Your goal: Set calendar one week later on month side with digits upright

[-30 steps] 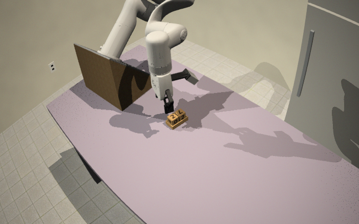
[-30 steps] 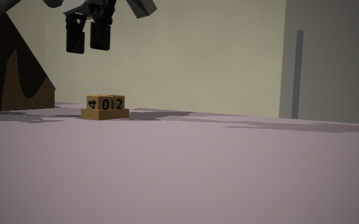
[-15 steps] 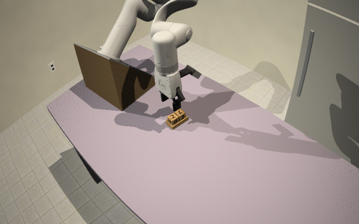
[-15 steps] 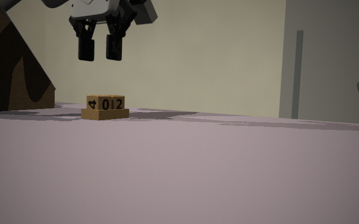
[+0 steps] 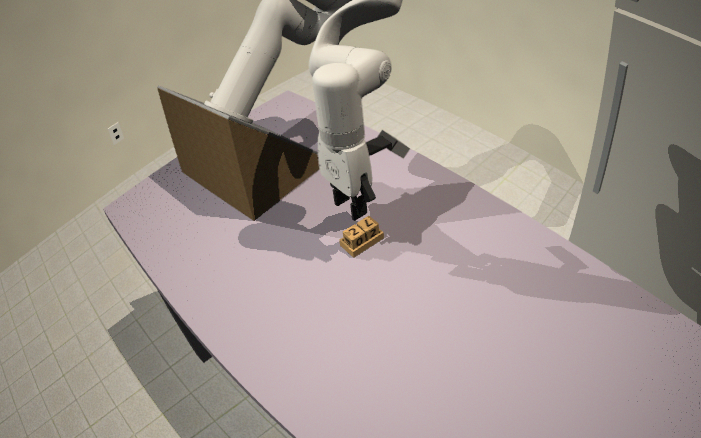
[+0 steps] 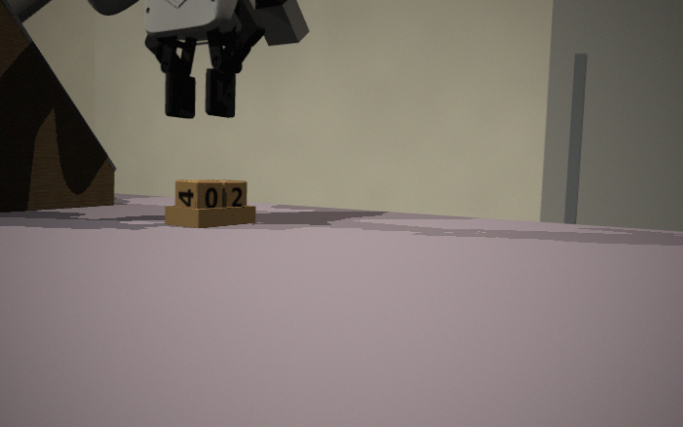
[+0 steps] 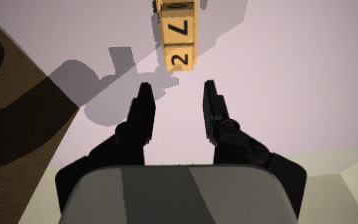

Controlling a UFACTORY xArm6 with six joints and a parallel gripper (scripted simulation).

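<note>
Right now the cube is 90 mm below my hand. The rest, counted from my hand: wooden calendar tray (20 mm to the left, 110 mm below).
</note>
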